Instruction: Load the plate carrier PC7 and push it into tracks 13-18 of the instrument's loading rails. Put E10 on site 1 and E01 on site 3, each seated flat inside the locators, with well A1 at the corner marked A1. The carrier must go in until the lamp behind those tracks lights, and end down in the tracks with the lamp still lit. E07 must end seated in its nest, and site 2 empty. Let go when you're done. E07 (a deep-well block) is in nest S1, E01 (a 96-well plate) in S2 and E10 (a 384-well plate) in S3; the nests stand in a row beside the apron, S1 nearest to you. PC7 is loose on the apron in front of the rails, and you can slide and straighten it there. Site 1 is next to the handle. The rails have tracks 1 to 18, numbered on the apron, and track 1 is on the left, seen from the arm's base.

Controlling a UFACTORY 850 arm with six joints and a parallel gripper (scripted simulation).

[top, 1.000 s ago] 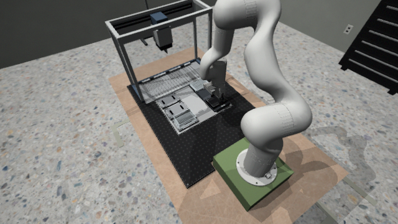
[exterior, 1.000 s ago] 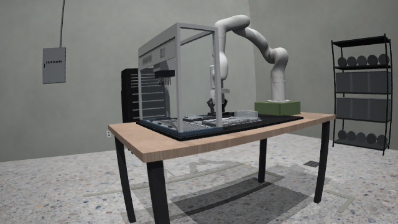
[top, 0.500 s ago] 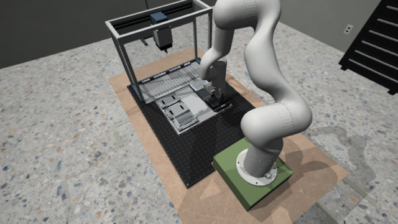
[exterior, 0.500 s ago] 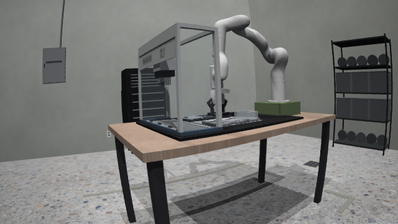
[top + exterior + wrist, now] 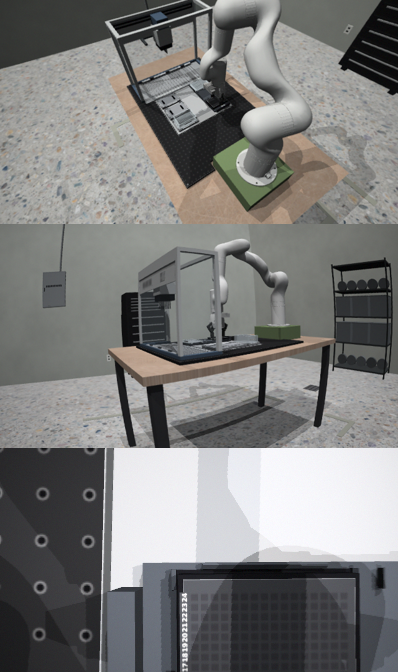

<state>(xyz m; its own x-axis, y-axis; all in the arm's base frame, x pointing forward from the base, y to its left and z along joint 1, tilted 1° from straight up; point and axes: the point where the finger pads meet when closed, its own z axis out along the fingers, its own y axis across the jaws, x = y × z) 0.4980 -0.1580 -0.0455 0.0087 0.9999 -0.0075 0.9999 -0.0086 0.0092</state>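
My gripper is now 1 cm above the dark 384-well plate E10. From my hand the other things lie so: deep-well block E07 (1 cm behind, 26 cm to the left); dark plate carrier PC7 (10 cm ahead, 2 cm below); 96-well plate E01 (21 cm ahead, 1 cm below).
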